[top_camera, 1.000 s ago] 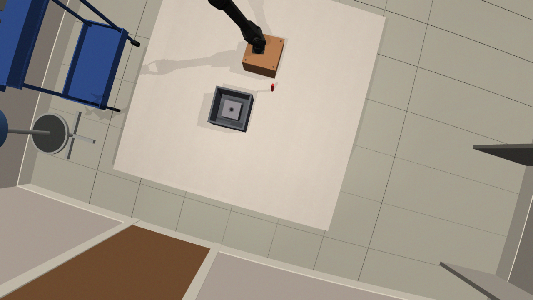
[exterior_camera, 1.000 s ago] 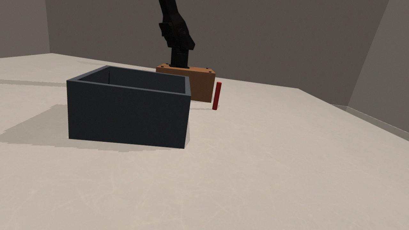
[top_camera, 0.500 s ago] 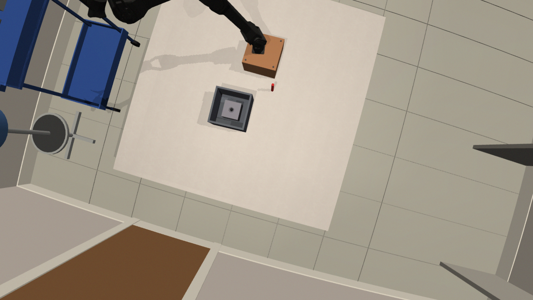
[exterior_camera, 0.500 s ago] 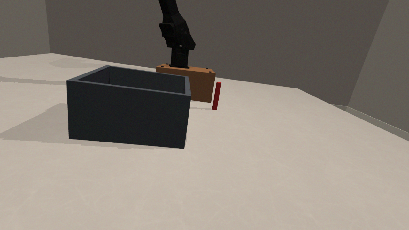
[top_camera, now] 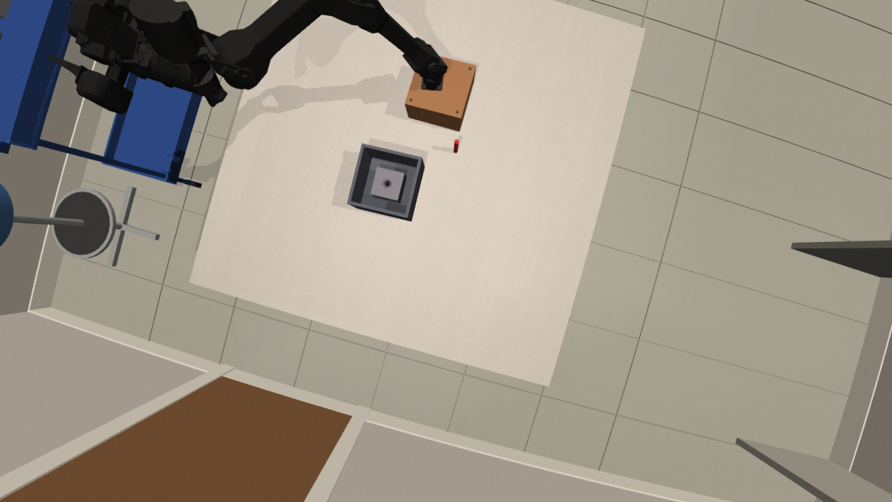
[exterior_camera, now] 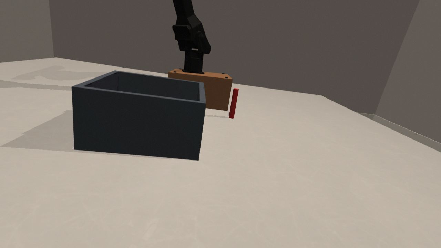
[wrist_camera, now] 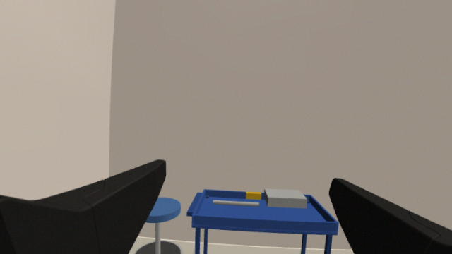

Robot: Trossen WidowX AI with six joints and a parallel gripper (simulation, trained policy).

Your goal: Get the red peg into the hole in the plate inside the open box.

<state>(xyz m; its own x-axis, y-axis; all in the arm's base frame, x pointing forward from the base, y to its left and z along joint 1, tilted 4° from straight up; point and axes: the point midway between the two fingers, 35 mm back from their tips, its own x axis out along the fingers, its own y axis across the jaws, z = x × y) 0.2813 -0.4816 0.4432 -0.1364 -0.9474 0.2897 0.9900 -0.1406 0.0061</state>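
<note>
My gripper tip is now 70 mm past the red peg, 620 mm to the right of it and 500 mm above it. From my gripper tip the other things lie so: plate: 80 mm ahead, 420 mm to the left, 500 mm below; dark grey box: 80 mm ahead, 420 mm to the left, 510 mm below.
</note>
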